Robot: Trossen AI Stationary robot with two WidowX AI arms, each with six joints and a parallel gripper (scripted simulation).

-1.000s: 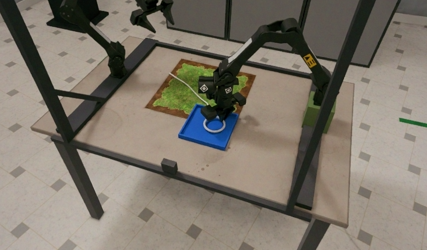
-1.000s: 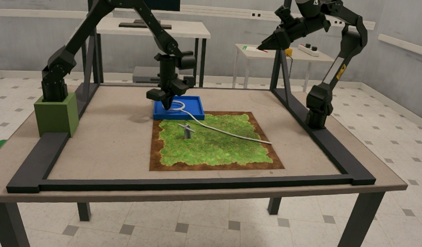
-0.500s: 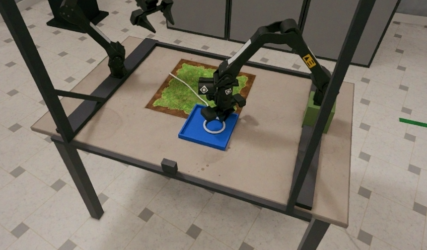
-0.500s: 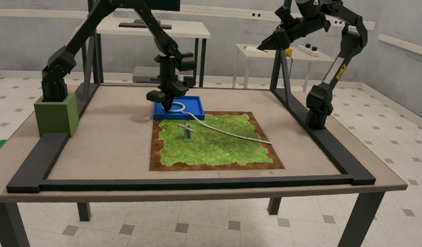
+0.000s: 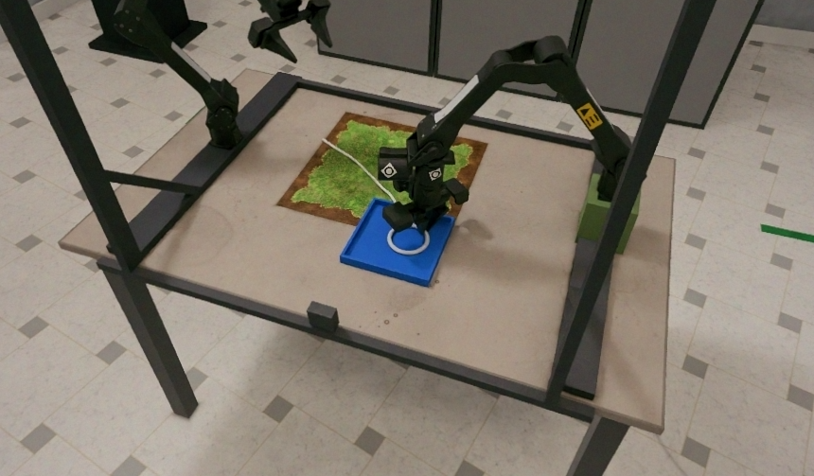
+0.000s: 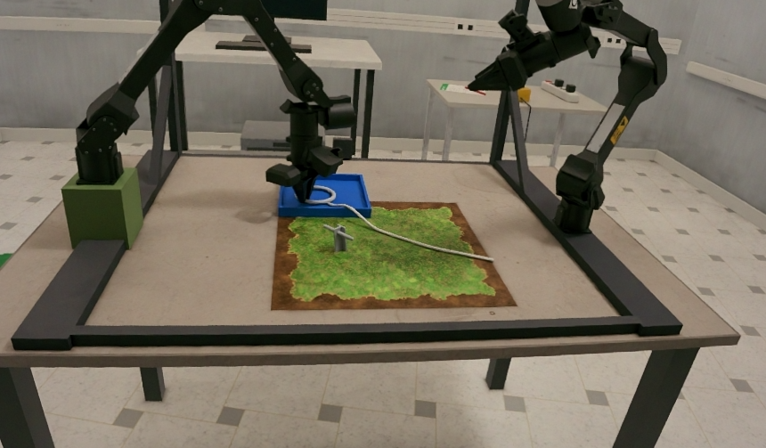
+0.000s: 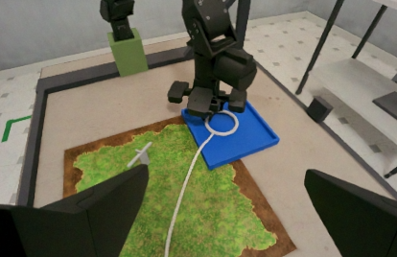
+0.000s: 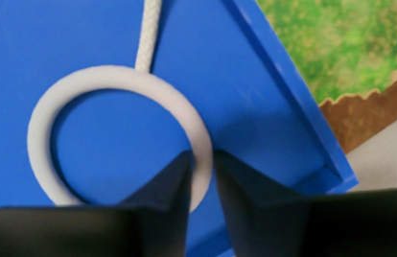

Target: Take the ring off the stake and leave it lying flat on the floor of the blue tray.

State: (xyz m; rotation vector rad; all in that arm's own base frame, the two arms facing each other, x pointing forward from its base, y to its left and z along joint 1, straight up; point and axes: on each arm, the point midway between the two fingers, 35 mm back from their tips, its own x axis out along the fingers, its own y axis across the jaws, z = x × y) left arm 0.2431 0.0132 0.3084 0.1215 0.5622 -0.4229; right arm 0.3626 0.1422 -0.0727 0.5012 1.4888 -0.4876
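The pale grey ring is 3 cm to the left of my right hand, 3 cm below it and 3 cm behind it. The rest, counted from my right hand: green grass mat (18 cm ahead, 14 cm to the left, 6 cm below); then short grey stake (19 cm ahead, 6 cm to the left, 2 cm below); then blue tray (4 cm to the left, 4 cm below, 4 cm behind).
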